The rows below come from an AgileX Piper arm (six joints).
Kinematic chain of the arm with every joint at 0, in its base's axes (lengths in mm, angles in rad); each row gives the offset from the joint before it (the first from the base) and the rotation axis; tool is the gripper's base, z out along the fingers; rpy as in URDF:
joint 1: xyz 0 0 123 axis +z
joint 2: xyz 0 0 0 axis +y
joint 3: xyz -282.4 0 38.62 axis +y
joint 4: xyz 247.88 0 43.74 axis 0.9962 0 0.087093
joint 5: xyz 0 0 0 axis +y
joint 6: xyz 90.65 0 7.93 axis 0.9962 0 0.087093
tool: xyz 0 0 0 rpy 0 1.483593 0
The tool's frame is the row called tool.
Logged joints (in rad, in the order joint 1, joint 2, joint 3, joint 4, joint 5, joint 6), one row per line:
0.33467, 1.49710, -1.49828, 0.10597, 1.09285, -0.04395
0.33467, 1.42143, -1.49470, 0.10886, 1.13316, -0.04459
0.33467, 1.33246, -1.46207, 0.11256, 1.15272, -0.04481
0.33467, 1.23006, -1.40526, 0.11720, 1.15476, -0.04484
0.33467, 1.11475, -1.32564, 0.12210, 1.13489, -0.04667
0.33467, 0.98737, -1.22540, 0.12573, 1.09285, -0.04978
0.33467, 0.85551, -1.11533, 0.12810, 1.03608, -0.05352
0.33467, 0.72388, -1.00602, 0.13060, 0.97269, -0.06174
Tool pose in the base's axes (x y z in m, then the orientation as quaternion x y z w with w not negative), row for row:
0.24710, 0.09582, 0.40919, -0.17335, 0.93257, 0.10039, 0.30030
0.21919, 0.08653, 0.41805, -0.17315, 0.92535, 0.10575, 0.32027
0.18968, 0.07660, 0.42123, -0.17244, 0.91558, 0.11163, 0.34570
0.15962, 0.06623, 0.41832, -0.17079, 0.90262, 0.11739, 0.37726
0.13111, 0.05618, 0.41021, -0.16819, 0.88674, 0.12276, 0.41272
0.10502, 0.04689, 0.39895, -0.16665, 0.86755, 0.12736, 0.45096
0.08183, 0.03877, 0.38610, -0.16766, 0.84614, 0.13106, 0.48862
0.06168, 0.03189, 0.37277, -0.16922, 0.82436, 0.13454, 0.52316
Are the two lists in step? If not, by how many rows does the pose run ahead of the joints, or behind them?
The pose runs 2 rows ahead of the joints: the pose in row i belongs to the joints in row i + 2.
